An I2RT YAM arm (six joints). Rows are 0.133 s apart.
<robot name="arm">
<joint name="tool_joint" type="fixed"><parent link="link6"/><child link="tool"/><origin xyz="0 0 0" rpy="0 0 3.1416"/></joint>
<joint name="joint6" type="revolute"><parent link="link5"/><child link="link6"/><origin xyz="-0.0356 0 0.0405" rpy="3.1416 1.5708 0"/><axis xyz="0 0 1"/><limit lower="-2.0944" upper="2.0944"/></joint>
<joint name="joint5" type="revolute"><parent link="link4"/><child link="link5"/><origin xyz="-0.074 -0.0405 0.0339" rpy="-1.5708 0 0"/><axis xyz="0 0 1"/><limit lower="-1.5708" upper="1.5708"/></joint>
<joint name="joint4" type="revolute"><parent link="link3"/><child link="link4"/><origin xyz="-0.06 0.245 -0.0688" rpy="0 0 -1.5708"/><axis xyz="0 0 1"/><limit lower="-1.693" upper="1.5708"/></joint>
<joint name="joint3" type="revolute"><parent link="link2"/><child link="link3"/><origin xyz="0 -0.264 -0.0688" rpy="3.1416 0 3.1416"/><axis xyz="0 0 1"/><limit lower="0" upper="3.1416"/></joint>
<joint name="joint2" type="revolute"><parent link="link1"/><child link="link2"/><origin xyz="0.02 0.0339 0.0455" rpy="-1.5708 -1.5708 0"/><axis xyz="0 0 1"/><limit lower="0" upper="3.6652"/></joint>
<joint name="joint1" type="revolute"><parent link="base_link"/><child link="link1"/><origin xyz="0 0 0.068" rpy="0 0 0"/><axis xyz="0 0 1"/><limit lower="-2.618" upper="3.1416"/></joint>
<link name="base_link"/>
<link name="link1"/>
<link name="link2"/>
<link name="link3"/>
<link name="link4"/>
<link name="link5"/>
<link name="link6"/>
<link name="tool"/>
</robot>
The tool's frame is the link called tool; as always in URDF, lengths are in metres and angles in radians.
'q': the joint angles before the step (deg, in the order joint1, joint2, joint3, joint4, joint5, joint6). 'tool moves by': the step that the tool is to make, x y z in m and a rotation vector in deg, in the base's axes. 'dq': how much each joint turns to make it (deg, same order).
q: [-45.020, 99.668, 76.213, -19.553, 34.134, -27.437]
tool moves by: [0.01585, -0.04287, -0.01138, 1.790, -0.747, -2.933]
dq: [-2.607, 9.970, 10.611, -2.422, -0.997, 1.809]
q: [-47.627, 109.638, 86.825, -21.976, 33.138, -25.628]
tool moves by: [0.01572, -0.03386, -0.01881, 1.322, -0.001, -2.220]
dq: [-1.376, 9.147, 9.312, -1.947, -0.040, 1.455]
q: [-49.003, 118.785, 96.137, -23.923, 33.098, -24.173]
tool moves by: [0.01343, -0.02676, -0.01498, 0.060, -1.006, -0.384]
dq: [-0.913, 7.234, 7.803, -0.071, -0.946, 0.205]
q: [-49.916, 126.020, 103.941, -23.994, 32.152, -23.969]
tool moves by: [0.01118, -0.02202, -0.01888, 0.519, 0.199, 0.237]
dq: [-0.662, 6.798, 7.126, -0.529, -0.752, -0.617]
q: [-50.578, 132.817, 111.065, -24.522, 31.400, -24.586]
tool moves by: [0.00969, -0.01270, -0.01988, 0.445, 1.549, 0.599]
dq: [-0.049, 5.305, 4.917, -0.264, 0.219, -1.290]
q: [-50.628, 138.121, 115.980, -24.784, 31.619, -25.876]
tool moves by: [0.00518, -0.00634, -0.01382, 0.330, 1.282, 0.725]
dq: [0.003, 3.067, 2.479, 0.174, 0.082, -1.247]
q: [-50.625, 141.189, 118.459, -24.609, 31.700, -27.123]
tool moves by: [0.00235, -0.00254, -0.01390, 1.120, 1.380, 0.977]
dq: [0.000, 2.040, 0.895, -0.005, -0.391, -1.131]
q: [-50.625, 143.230, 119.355, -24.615, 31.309, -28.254]
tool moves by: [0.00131, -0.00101, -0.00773, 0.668, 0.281, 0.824]
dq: [0.000, 0.976, 0.178, 0.392, -0.699, -0.563]
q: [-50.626, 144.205, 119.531, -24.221, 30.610, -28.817]
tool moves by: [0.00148, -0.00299, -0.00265, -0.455, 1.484, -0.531]
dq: [0.001, 1.315, 1.838, -0.785, 1.433, -0.632]
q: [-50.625, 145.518, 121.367, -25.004, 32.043, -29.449]
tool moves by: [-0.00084, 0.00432, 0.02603, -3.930, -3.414, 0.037]
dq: [0.219, -4.148, -3.144, 4.059, 0.026, 0.266]
